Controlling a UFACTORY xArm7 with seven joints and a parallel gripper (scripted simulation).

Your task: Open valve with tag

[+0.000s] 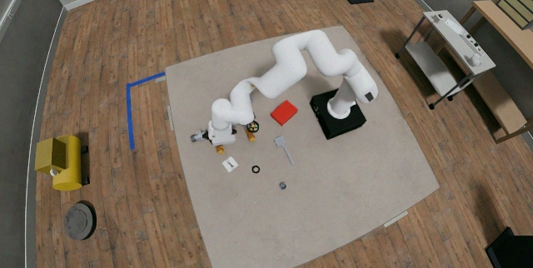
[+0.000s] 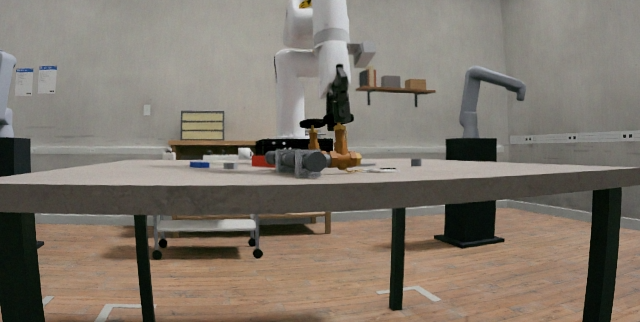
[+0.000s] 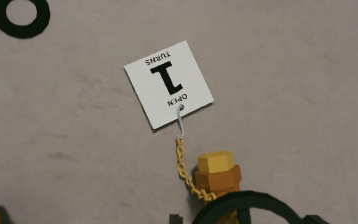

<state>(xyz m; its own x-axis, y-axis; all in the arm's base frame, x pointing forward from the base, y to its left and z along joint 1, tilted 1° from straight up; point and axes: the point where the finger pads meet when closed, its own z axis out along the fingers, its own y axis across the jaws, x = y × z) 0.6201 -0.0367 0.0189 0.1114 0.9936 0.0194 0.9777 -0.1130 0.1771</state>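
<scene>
The white tag is 10 mm behind my hand, 90 mm to the left of it and 100 mm below it. From my hand the other things lie so: small grey cylinder (210 mm behind, 290 mm to the left, 100 mm below); grey scraper (290 mm behind, 110 mm to the left, 100 mm below); red block (360 mm behind, 60 mm to the right, 90 mm below).
</scene>
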